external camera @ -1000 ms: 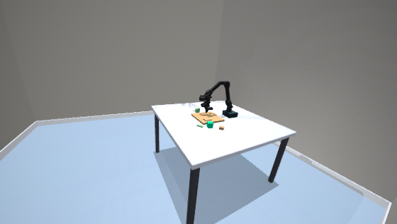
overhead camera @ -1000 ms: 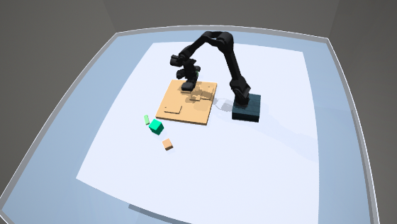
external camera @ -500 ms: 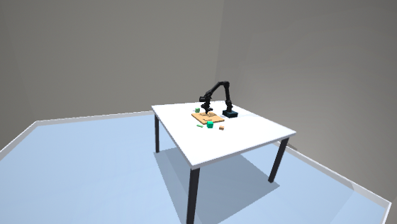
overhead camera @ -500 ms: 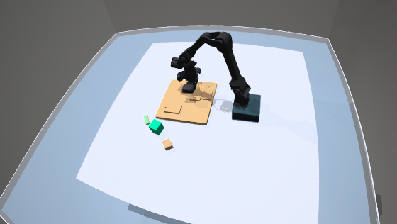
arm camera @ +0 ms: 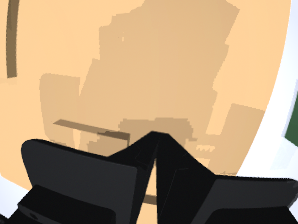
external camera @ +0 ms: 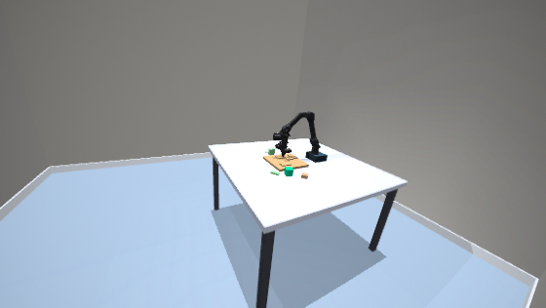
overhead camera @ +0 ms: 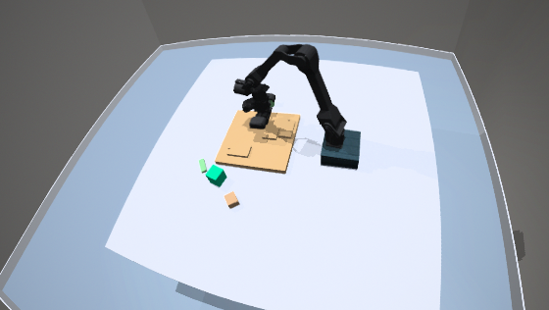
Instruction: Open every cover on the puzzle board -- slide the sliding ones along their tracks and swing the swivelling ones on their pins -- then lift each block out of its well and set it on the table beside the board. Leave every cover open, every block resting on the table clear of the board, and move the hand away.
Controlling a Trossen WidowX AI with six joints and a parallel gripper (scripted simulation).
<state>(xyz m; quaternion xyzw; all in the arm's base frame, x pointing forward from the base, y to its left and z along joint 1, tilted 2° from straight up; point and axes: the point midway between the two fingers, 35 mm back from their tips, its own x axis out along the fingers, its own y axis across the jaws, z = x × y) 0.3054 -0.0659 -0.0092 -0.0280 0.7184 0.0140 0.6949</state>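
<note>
My gripper tip is 8 cm to the right of the tan puzzle board. Round my gripper tip: tan cube (37 cm to the left, 1 cm below, 1 cm ahead); light green bar (25 cm to the left, 20 cm ahead, 2 cm below); green cube (29 cm to the left, 11 cm ahead).
</note>
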